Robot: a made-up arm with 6 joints.
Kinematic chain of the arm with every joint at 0, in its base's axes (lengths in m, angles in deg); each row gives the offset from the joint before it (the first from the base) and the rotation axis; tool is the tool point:
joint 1: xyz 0 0 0.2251 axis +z
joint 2: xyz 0 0 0 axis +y
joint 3: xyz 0 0 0.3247 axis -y
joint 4: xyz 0 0 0 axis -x
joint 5: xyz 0.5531 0 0 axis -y
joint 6: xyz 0 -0.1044 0 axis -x
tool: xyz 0 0 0
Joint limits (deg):
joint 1: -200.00..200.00
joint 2: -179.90..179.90
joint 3: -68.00..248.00
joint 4: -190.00..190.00
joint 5: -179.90..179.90
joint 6: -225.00..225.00
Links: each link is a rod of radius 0.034 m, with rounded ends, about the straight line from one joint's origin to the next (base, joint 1, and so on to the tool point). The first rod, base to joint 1, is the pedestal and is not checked.
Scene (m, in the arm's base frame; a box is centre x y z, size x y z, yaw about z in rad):
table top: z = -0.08
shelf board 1: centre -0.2 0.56 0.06 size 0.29 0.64 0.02 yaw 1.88
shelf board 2: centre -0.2 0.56 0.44 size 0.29 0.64 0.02 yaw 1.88
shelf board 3: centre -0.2 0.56 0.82 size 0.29 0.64 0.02 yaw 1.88
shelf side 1: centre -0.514 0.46 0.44 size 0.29 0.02 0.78 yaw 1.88
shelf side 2: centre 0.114 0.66 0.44 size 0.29 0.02 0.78 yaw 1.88
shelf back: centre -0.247 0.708 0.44 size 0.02 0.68 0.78 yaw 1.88
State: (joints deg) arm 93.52 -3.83 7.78 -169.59 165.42 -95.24
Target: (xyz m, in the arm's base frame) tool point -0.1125 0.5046 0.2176
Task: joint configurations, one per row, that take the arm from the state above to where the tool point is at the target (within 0.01 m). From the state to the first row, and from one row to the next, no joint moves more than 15 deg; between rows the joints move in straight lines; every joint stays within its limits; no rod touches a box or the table.
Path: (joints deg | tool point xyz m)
1: 90.23 -17.42 -2.07 -167.22 165.42 -95.24 | -0.1036 0.4419 0.6591
2: 86.94 -31.01 -11.92 -164.86 165.42 -95.24 | -0.0812 0.3692 0.6585
3: 83.66 -44.60 -21.76 -162.49 165.42 -95.24 | -0.0665 0.3031 0.6420
4: 83.86 -37.17 -31.77 -160.62 165.42 -95.24 | -0.0597 0.3662 0.5014
5: 84.07 -29.74 -41.79 -158.75 165.42 -95.24 | -0.0584 0.3800 0.3546
6: 84.27 -22.32 -51.80 -156.88 165.42 -95.24 | -0.0618 0.3459 0.2176
7: 86.64 -11.34 -42.03 -159.19 165.42 -95.24 | -0.0744 0.3979 0.2293
8: 89.01 -0.36 -32.27 -161.51 165.42 -95.24 | -0.0912 0.4516 0.2293
9: 91.39 10.63 -22.50 -163.83 165.42 -95.24 | -0.1125 0.5046 0.2176

